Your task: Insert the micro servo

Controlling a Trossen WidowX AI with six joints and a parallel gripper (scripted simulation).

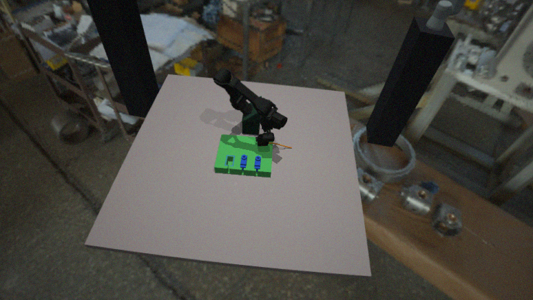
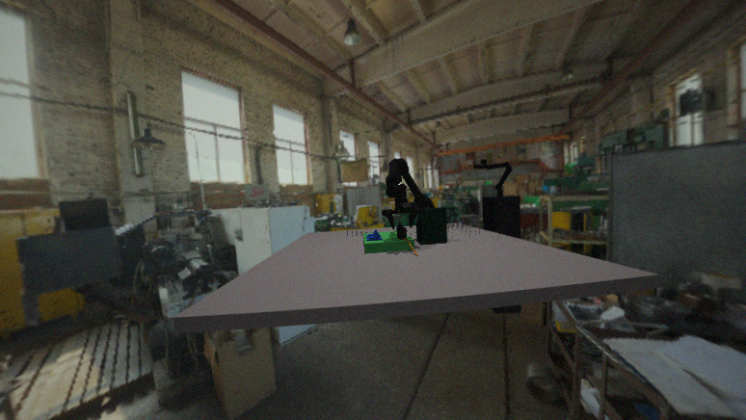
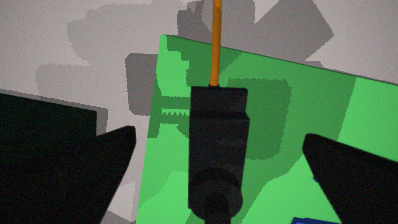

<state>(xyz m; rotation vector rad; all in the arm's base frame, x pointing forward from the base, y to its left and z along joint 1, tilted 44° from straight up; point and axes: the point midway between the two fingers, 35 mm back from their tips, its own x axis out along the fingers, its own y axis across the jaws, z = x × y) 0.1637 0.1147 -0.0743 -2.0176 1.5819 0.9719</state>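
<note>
Now: the deck 10 cm to the right of my gripper tip, 8 cm below it and 4 cm ahead of it.
</note>
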